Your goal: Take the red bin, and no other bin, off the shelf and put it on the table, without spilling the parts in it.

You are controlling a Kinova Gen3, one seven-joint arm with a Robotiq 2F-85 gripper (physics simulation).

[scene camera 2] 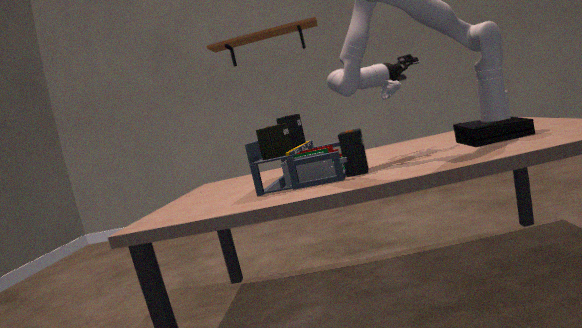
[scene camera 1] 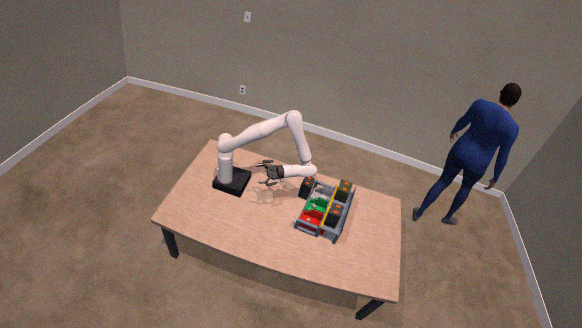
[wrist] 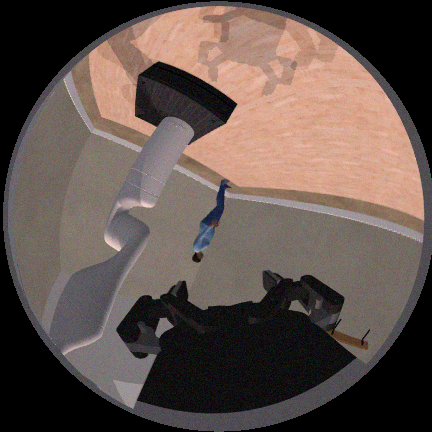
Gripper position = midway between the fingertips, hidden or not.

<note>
The gripper [wrist: 224, 284] is open and holds nothing. A black box [scene camera 2: 351, 142] rests on the table.
The wrist view misses the black box: it is out of frame.
</note>
